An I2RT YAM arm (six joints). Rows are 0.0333 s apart.
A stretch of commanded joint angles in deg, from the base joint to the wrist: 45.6 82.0 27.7 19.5 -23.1 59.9; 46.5 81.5 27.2 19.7 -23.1 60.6; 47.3 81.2 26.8 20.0 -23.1 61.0; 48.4 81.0 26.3 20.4 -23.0 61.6; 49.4 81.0 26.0 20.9 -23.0 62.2; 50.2 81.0 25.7 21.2 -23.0 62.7; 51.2 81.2 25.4 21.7 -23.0 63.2; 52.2 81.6 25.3 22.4 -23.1 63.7; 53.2 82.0 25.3 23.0 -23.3 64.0; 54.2 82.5 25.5 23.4 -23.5 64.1; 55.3 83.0 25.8 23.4 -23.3 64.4; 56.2 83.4 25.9 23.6 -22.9 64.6
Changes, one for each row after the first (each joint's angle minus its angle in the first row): 0.9 -0.5 -0.5 0.2 0.0 0.7; 1.7 -0.8 -0.9 0.5 0.0 1.1; 2.8 -1.0 -1.4 0.9 0.1 1.7; 3.8 -1.0 -1.7 1.4 0.1 2.3; 4.6 -1.0 -2.0 1.7 0.1 2.8; 5.6 -0.8 -2.3 2.2 0.1 3.3; 6.6 -0.4 -2.4 2.9 0.0 3.8; 7.6 0.0 -2.4 3.5 -0.2 4.1; 8.6 0.5 -2.2 3.9 -0.4 4.2; 9.7 1.0 -1.9 3.9 -0.2 4.5; 10.6 1.4 -1.8 4.1 0.2 4.7
